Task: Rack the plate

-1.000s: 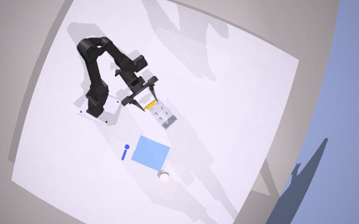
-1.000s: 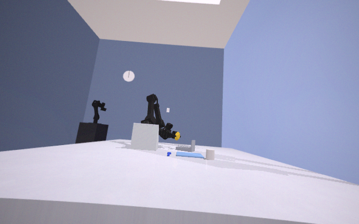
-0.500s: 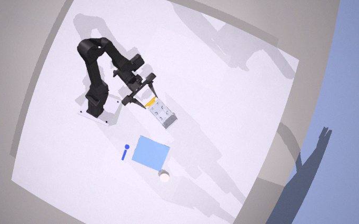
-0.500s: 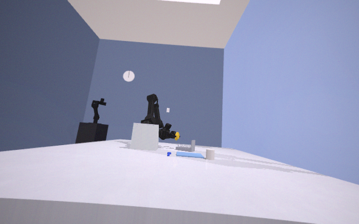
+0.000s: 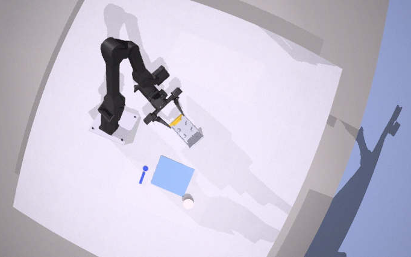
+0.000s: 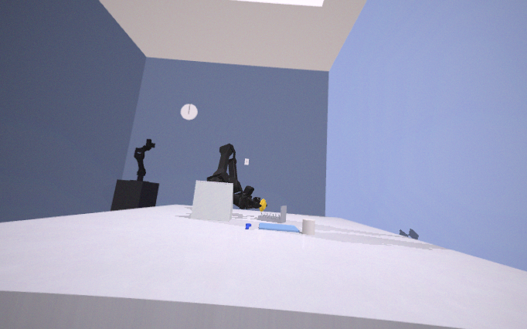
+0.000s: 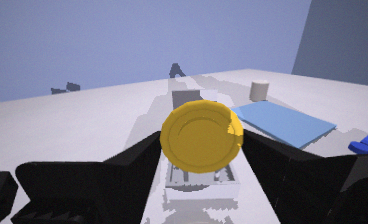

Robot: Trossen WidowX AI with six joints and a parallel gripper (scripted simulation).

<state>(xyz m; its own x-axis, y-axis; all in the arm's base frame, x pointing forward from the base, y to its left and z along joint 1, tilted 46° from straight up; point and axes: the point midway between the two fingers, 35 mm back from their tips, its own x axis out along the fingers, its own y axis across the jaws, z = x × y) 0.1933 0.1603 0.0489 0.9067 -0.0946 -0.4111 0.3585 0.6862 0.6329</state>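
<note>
The grey dish rack lies 50 mm below my gripper tip, 40 mm ahead of it and 20 mm to the right of it. From my gripper tip the other things lie so: yellow plate (10 mm behind); blue spoon (260 mm to the right, 70 mm below, 40 mm behind); light blue mat (210 mm to the right, 70 mm below, 70 mm ahead).
</note>
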